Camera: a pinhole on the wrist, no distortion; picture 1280 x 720 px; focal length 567.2 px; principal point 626.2 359.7 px. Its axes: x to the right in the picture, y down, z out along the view. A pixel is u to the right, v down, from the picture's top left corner.
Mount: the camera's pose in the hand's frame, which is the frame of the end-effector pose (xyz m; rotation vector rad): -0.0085 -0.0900 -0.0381 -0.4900 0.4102 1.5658
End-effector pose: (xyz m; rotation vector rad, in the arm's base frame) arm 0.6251 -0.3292 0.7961 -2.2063 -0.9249 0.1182
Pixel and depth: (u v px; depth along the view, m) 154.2 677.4 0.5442
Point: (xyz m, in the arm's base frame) 0.0436 -0.0669 0.3857
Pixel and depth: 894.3 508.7 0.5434
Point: 0.6313 -0.4859 0.2904
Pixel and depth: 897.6 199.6 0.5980
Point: 0.8848 -0.2956 0.2698
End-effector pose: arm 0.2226 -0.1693 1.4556 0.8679 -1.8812 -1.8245
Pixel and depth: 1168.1 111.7 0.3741
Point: 0.0034 -0.1976 1.8446
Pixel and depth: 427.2 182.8 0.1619
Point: 0.1204 -0.0919 1.3924
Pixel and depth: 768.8 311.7 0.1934
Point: 0.1524 -0.0937 1.5031
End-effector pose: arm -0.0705 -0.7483 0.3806 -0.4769 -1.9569 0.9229
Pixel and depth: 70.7 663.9 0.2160
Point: -0.2122 -1.0400 0.3446
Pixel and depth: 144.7 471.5 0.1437
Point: -0.1704 -0.9123 0.3979
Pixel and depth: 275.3 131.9 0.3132
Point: -0.4069 -0.8719 0.3894
